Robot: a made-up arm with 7 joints.
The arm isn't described. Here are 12 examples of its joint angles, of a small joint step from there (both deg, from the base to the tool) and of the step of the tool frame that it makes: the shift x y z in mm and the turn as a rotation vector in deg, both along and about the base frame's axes.
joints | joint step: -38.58 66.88 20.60 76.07 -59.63 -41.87 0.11 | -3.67 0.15 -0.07 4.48 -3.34 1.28 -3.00
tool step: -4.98 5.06 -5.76 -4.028 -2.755 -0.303
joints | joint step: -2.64 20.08 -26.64 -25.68 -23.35 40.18 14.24 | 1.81 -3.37 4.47 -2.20 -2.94 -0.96 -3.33
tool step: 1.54 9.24 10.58 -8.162 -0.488 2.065
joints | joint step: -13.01 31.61 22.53 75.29 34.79 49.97 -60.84 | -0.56 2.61 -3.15 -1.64 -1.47 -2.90 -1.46
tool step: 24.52 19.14 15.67 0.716 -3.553 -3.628
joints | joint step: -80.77 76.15 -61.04 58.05 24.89 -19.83 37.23 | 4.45 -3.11 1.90 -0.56 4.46 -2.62 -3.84
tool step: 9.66 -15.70 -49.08 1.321 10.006 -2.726
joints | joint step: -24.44 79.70 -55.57 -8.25 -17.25 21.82 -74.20 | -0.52 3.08 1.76 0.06 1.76 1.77 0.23
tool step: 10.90 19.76 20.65 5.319 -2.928 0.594
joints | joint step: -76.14 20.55 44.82 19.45 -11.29 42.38 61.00 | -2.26 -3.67 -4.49 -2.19 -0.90 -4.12 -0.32
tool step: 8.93 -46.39 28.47 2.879 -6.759 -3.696
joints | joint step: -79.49 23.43 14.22 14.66 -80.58 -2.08 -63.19 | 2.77 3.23 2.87 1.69 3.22 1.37 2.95
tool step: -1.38 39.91 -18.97 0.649 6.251 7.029
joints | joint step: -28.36 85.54 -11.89 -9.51 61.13 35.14 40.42 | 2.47 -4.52 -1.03 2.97 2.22 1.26 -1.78
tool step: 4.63 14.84 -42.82 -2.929 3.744 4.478
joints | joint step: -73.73 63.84 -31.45 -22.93 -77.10 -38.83 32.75 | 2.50 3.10 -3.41 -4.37 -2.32 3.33 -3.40
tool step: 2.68 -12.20 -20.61 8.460 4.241 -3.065
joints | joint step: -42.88 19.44 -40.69 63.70 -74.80 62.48 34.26 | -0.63 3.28 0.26 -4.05 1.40 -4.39 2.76
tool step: 26.17 17.10 20.90 4.722 -7.706 -0.867
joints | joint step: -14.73 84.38 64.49 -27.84 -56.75 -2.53 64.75 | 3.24 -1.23 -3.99 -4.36 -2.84 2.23 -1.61
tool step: 28.37 -11.14 -20.65 2.886 10.314 -3.132
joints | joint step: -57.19 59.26 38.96 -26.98 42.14 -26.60 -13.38 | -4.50 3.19 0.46 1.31 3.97 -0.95 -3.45
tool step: -12.47 -1.74 24.76 1.108 -2.530 7.244
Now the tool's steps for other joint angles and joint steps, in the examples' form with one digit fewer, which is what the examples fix.
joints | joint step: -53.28 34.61 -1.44 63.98 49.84 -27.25 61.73 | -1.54 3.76 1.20 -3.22 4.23 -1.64 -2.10
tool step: 4.6 16.3 38.6 6.23 -2.48 -2.17
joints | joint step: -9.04 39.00 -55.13 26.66 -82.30 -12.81 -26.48 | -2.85 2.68 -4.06 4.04 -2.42 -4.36 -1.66
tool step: 11.7 29.7 8.2 4.33 -2.66 -0.14
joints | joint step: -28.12 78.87 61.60 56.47 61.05 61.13 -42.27 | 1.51 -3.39 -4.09 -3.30 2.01 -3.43 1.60
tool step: 27.6 -1.7 -14.1 3.40 8.57 -4.05
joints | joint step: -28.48 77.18 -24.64 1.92 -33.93 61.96 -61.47 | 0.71 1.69 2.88 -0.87 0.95 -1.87 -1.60
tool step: 3.7 3.7 23.5 0.08 -3.07 -1.45
